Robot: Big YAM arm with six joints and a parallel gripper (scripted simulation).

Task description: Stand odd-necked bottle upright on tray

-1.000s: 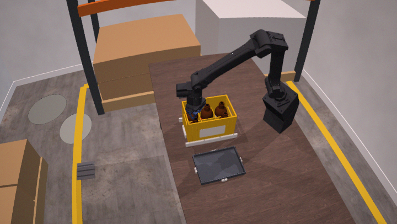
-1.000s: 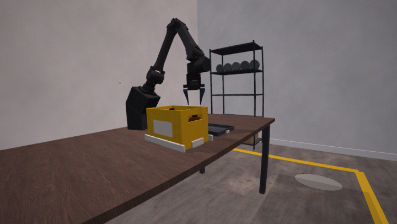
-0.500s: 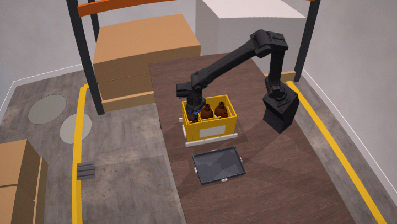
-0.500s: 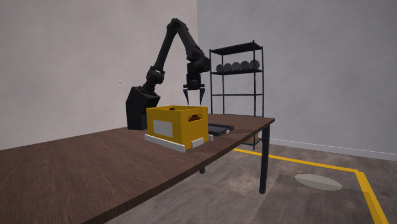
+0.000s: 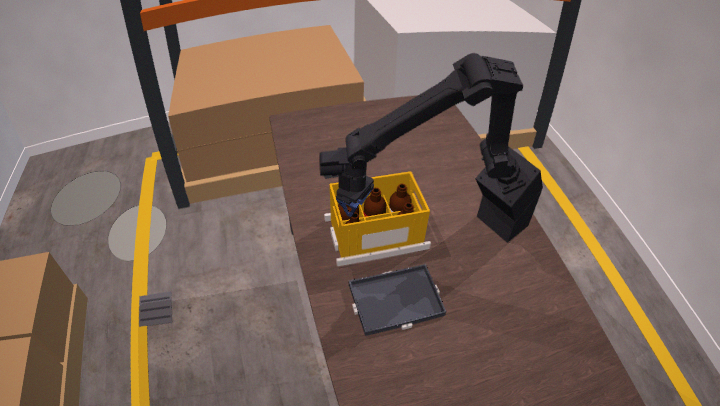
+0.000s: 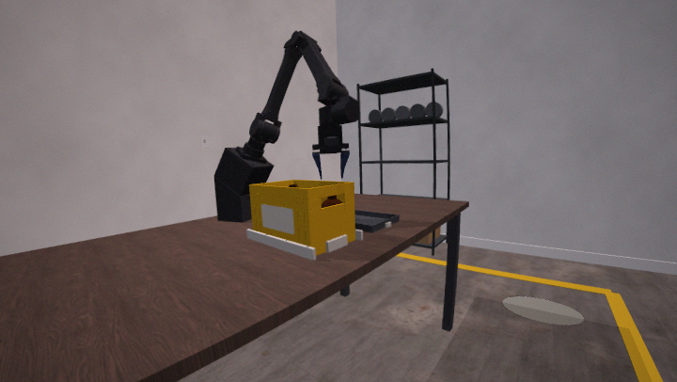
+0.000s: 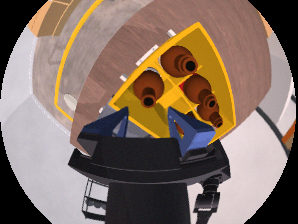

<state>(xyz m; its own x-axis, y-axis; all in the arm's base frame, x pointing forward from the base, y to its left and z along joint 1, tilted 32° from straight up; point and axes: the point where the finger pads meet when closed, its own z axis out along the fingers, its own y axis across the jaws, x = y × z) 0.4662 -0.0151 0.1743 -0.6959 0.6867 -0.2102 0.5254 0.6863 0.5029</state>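
My gripper is now 110 mm above the glass bottle. The rest, counted from my hand: dark tray 110 mm behind, 210 mm to the left, 180 mm below; yellow crate 80 mm behind, 60 mm to the right, 110 mm below.
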